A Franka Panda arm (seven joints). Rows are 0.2 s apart.
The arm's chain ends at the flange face. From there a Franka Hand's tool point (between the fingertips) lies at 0.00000 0.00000 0.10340 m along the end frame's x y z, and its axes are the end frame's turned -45 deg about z.
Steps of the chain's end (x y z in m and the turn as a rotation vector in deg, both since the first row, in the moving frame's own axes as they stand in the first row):
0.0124 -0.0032 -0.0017 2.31 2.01 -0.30
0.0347 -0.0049 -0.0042 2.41 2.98 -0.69
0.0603 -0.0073 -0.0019 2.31 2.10 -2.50
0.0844 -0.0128 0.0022 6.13 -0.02 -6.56
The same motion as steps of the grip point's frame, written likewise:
0.0165 0.0061 -0.0018 0.21 3.05 -0.30
0.0349 0.0218 -0.0044 -0.40 3.81 -0.69
0.0534 0.0371 -0.0021 0.15 3.12 -2.50
0.0760 0.0424 0.0016 4.35 4.32 -6.56

